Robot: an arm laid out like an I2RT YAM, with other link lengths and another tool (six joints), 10 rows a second.
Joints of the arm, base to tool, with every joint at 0 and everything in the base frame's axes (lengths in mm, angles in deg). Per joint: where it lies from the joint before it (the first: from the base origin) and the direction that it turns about. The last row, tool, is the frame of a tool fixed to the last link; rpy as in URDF.
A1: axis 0 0 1 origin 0.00 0.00 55.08
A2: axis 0 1 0 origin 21.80 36.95 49.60
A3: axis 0 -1 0 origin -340.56 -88.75 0.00
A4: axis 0 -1 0 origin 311.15 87.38 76.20
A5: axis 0 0 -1 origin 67.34 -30.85 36.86
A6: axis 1 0 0 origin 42.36 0.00 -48.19
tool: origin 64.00 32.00 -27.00 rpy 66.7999 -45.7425 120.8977
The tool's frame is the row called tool.
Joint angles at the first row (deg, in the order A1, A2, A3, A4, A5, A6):
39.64, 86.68, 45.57, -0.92, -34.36, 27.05
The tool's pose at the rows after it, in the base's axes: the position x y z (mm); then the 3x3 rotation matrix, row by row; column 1 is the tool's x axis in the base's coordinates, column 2 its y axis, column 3 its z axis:
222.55 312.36 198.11; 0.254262 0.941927 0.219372; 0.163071 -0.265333 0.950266; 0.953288 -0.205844 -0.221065
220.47 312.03 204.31; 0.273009 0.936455 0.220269; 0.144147 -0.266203 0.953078; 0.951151 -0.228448 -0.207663
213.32 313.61 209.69; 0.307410 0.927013 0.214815; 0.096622 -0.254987 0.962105; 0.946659 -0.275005 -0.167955
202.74 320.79 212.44; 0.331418 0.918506 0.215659; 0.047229 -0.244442 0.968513; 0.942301 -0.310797 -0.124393
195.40 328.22 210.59; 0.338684 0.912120 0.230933; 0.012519 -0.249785 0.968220; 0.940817 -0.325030 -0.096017
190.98 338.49 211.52; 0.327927 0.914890 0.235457; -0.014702 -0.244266 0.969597; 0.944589 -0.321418 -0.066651
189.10 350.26 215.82; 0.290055 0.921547 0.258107; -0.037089 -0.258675 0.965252; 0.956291 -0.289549 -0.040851
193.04 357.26 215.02; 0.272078 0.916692 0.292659; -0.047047 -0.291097 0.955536; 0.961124 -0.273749 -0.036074
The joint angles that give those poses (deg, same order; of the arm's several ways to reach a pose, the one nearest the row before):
39.64, 86.20, 45.86, -1.31, -34.45, 27.44
39.64, 85.41, 45.79, -1.26, -35.21, 29.06
40.20, 84.40, 44.36, 1.67, -36.96, 32.90
42.08, 83.68, 42.46, 6.53, -37.10, 37.66
43.95, 83.59, 40.78, 11.16, -35.60, 41.22
45.80, 84.20, 40.45, 14.79, -34.15, 43.18
47.81, 84.54, 40.96, 17.25, -30.84, 43.91
48.59, 85.35, 41.40, 18.60, -27.99, 44.56

